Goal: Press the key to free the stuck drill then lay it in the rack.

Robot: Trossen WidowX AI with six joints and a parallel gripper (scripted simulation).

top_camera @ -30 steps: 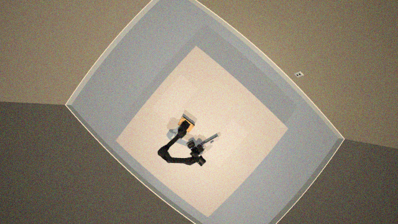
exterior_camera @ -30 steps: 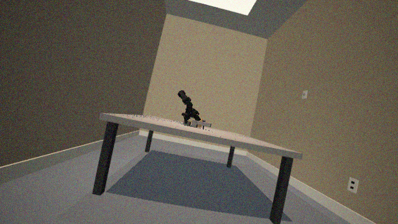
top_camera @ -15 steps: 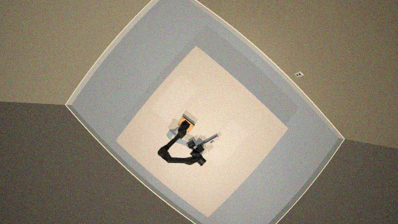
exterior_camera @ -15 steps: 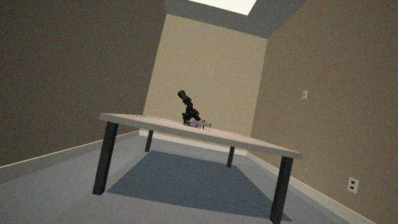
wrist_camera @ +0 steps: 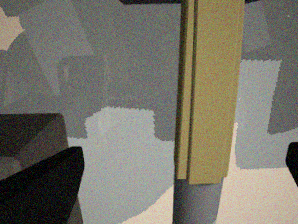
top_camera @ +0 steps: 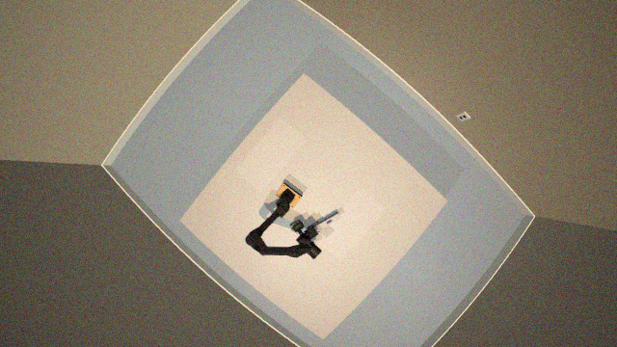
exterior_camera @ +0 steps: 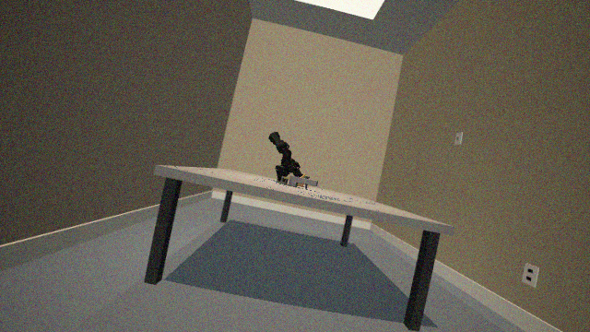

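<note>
My gripper tip is now 5 cm to the right of the olive-yellow drill, 3 cm below it and 1 cm short of it. Round my gripper tip: grey rack: 8 cm behind.
</note>
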